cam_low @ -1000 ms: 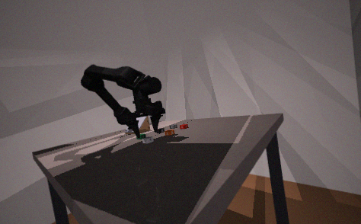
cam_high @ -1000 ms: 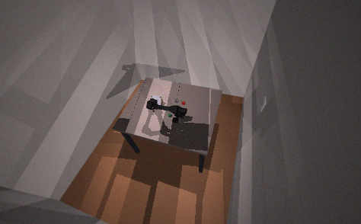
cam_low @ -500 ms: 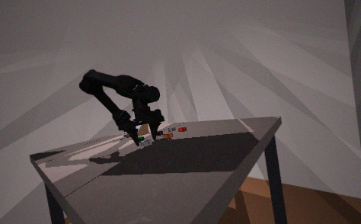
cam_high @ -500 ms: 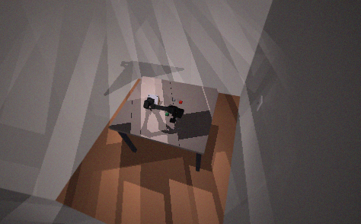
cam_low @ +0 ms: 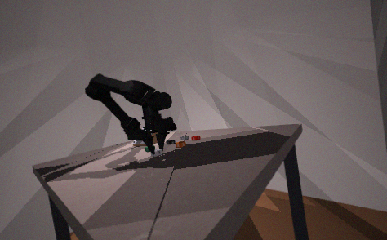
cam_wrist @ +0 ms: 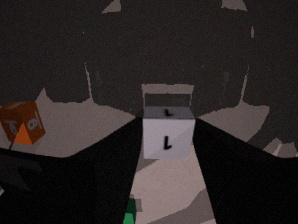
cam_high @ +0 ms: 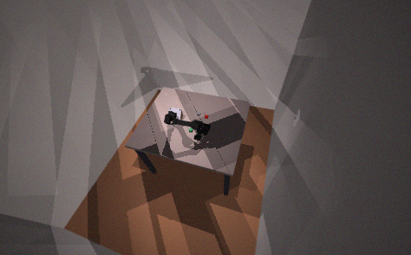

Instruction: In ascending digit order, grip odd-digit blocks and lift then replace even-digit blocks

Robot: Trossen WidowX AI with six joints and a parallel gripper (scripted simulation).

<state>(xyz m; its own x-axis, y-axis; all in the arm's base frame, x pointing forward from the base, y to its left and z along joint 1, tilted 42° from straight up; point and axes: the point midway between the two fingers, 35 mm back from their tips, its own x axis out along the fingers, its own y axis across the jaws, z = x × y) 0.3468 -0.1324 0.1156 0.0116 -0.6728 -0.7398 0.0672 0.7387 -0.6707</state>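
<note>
Now: the white block 1 cm behind my gripper tip. From my gripper tip the other things lie so: orange block (13 cm to the left); then green block (12 cm behind, 5 cm to the left); then black block (18 cm to the left, 11 cm behind).
</note>
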